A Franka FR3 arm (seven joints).
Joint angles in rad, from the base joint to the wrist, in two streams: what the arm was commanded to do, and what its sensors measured. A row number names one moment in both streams.
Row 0, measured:
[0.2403 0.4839 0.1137 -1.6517 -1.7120 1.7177 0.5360]
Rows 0 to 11, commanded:
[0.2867 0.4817 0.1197 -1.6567 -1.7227 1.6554 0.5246]
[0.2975 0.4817 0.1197 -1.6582 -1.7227 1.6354 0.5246]
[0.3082 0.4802 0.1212 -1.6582 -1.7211 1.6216 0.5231]
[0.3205 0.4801 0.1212 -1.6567 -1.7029 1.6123 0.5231]
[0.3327 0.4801 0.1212 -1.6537 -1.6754 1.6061 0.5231]
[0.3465 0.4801 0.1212 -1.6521 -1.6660 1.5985 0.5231]
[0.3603 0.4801 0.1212 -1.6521 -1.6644 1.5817 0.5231]
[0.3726 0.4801 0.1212 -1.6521 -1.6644 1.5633 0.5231]
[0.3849 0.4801 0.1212 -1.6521 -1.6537 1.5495 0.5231]
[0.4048 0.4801 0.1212 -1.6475 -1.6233 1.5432 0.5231]
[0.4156 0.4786 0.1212 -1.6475 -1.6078 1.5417 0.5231]
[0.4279 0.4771 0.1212 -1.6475 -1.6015 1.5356 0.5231]
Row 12, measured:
[0.3892 0.4872 0.1223 -1.6569 -1.6278 1.5537 0.5472]
